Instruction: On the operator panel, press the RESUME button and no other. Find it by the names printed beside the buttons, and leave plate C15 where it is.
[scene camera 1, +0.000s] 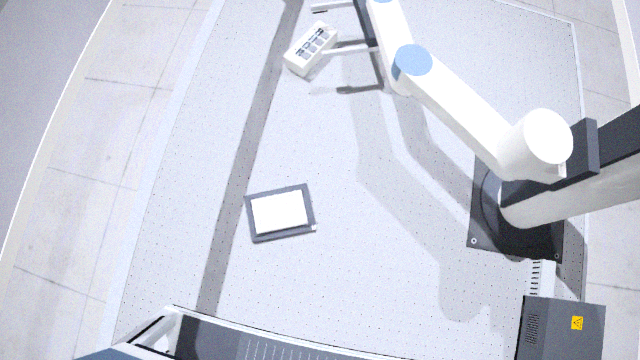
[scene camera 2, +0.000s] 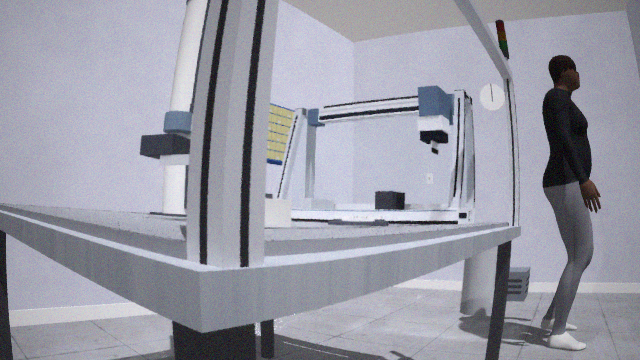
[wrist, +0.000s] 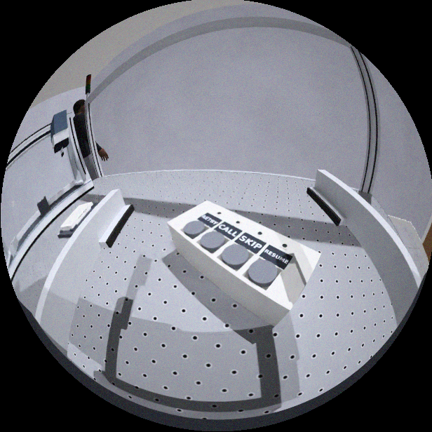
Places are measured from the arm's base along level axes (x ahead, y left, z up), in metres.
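Pixels of known places: gripper, fingertip midpoint: (scene camera 1: 316, 30); arm's base, link origin: (scene camera 1: 517, 203).
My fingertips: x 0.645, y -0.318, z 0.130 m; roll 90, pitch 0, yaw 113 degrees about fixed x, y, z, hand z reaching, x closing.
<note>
For each thing: its top centre in the pictures, then the offset to it from my fingertips. "spot": a spot on its surface instead.
- white operator panel, top centre: (scene camera 2: 245, 196) (scene camera 1: 310, 42) 0.017 m ahead, 0.005 m right, 0.062 m down
- white plate, top centre: (scene camera 1: 278, 211) (scene camera 2: 359, 216) 0.009 m back, 0.477 m left, 0.091 m down
- dark holder, surface spot: (scene camera 1: 250, 215) spot: 0.060 m ahead, 0.501 m left, 0.105 m down
- dark grey box, surface spot: (scene camera 1: 562, 325) spot: 0.725 m back, 0.629 m left, 0.003 m down
- gantry frame with a blue head, surface spot: (scene camera 2: 435, 104) spot: 0.120 m ahead, 0.784 m left, 0.299 m up
- small black block, surface spot: (scene camera 2: 390, 200) spot: 0.086 m back, 0.833 m left, 0.033 m down
The white operator panel (scene camera 1: 303, 64) (scene camera 2: 278, 212) (wrist: 220, 266) has four round grey buttons. In the wrist view the printed names run RETRY, CALL, SKIP, RESUME from left to right. The RESUME button (wrist: 263, 275) is at the right end, beside its label; the SKIP button (wrist: 234, 255) is its neighbour. My gripper (scene camera 1: 320, 30) (wrist: 219, 185) is wide open and empty, its fingers appearing on either side of the panel in the wrist view. The gap to the buttons is hard to judge. A white plate (scene camera 1: 280, 211) (wrist: 76, 217) lies on a dark holder (scene camera 1: 250, 215); its name is not readable.
A dark grey box (scene camera 1: 562, 325) with a yellow warning sign stands near the arm's base. A gantry frame with a blue head (scene camera 2: 435, 104) (wrist: 59, 122) stands along one table side. A small black block (scene camera 2: 390, 200) is beneath it. A person (scene camera 2: 567, 140) stands beyond the table.
</note>
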